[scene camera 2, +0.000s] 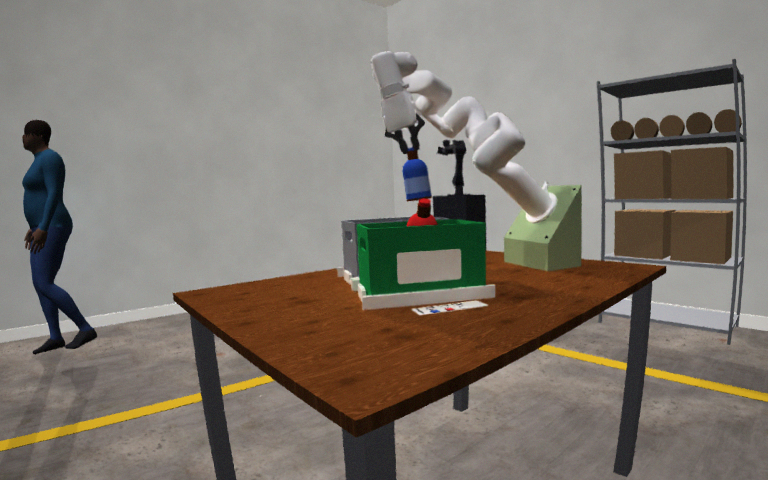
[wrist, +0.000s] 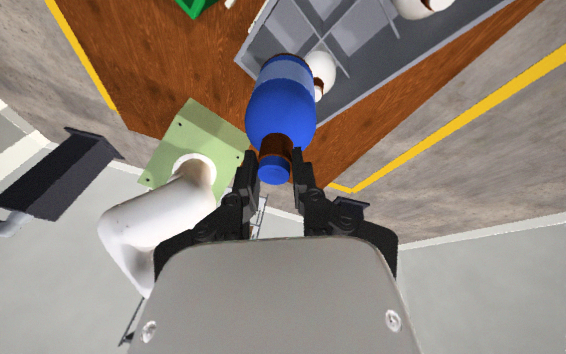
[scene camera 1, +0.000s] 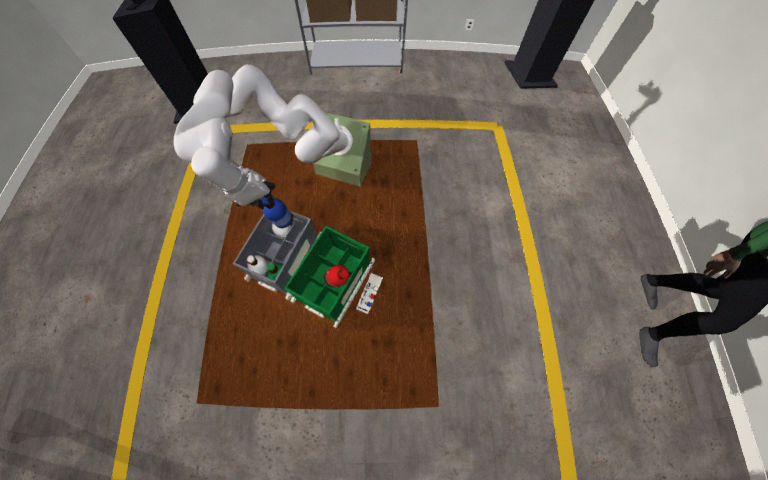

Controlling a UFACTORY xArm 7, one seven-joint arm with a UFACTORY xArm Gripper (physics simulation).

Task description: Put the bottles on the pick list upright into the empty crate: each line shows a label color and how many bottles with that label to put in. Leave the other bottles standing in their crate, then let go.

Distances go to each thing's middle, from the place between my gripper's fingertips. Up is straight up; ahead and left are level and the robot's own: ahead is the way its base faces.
Scene:
Right now my hand is 10 mm past the blue bottle [scene camera 2: 416,180], 10 mm to the right of it and 70 mm above it.

